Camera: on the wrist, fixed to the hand. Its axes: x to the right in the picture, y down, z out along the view.
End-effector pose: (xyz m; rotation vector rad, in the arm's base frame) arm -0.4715 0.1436 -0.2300 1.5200 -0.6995 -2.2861
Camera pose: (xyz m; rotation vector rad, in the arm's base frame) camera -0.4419 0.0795 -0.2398 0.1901 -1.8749 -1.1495
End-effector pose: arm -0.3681 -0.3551 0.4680 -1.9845 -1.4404 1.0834
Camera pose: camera -0.3005 -0.3416 0.4498 2.1533 -0.6056 -2.1434
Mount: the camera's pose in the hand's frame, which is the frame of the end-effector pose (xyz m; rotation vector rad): 0.0283 0.0476 -0.0449 0.5968 -0.4332 1.5146
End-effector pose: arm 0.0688 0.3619 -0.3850 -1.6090 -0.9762 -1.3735
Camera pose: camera 0.0985 0.3037 -0.3564 -1.5036 -0.1095 0.2825
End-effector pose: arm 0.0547 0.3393 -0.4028 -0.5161 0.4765 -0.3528
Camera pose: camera 0.0647 0.3485 -0.4728 0.4217 0.2125 1.0399
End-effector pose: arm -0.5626 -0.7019 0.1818 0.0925 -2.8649 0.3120
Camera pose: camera -0.5831 -0.6466 0.2219 1.6504 1.8998 -1.1624
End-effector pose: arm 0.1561 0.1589 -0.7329 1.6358 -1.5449 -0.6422
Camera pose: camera 0.1679 0.1420 -0.6647 0.2174 -2.8222 0.3772
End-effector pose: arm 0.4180 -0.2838 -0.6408 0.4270 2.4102 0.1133
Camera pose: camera 0.3820 -0.2281 -0.6146 2.1648 1.1835 -0.0519
